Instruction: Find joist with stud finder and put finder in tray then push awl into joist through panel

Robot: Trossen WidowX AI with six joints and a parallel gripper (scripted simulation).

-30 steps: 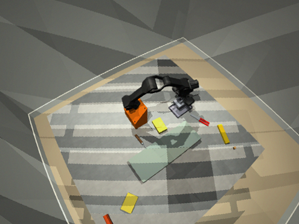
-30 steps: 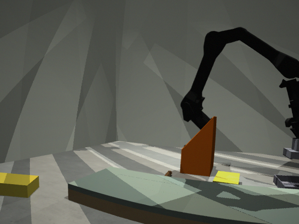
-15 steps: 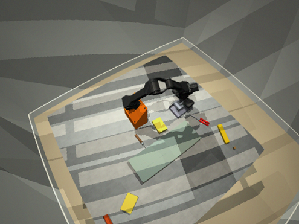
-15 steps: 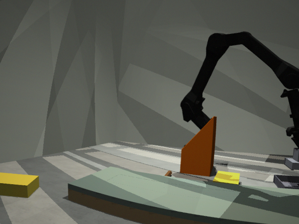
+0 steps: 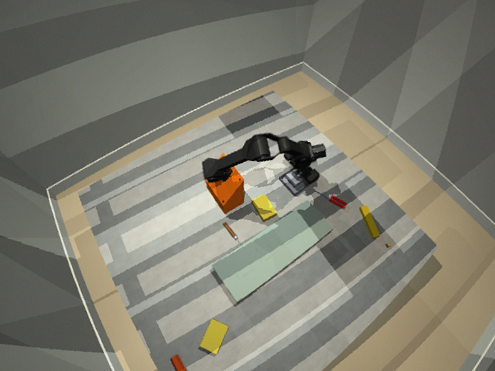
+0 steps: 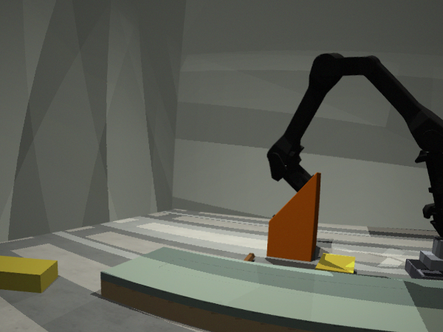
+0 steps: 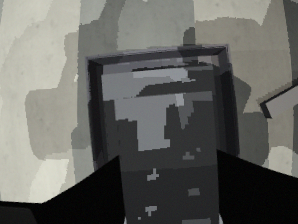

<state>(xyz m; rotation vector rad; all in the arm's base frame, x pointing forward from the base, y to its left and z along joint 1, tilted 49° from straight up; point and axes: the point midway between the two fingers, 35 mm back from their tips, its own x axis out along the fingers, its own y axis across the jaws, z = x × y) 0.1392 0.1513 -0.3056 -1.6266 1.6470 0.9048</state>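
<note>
My gripper tip is 1 cm to the left of the dark-rimmed tray and 4 cm above it. The rest, counted from my gripper tip: awl 7 cm ahead, 43 cm to the right, 4 cm below; stud finder 2 cm to the right, 2 cm above; yellow bar 38 cm ahead, 13 cm to the left, 4 cm below.
</note>
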